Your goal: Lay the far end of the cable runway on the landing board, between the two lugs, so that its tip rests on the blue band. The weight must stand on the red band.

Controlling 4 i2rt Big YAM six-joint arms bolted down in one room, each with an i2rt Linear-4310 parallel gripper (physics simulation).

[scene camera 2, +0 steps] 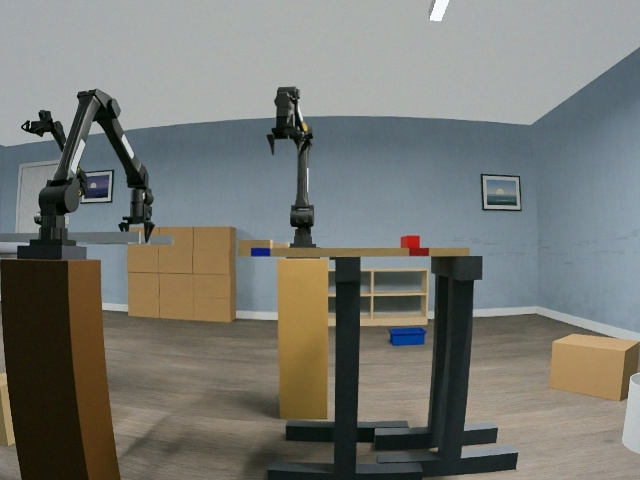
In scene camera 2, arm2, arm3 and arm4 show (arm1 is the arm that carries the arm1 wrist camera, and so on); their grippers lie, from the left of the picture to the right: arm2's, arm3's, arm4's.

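The cable runway (77, 237) is a long grey beam at the left. Its thin far tip (164, 240) is left of the landing board (361, 252), apart from it. The board has a blue band (260, 252) near its left end, by the two wooden lugs (257, 242) (281, 244), and a red band (418, 252). The red weight (409, 241) stands upright on the board at the red band. Arm3's gripper (136, 233) is open, its fingers astride the runway near the tip. Arm4's gripper (287, 143) is raised, open and empty. Arm2's gripper (25, 125) is small at far left, finger state unclear.
Arm3 stands on a brown pedestal (85, 361), arm4 on a tan pedestal (302, 335) behind the board. Dark trestle legs (346, 361) (457, 361) hold the board. Stacked cartons (180, 273), a shelf unit (424, 294), a blue bin (407, 336) and a carton (584, 366) stand beyond.
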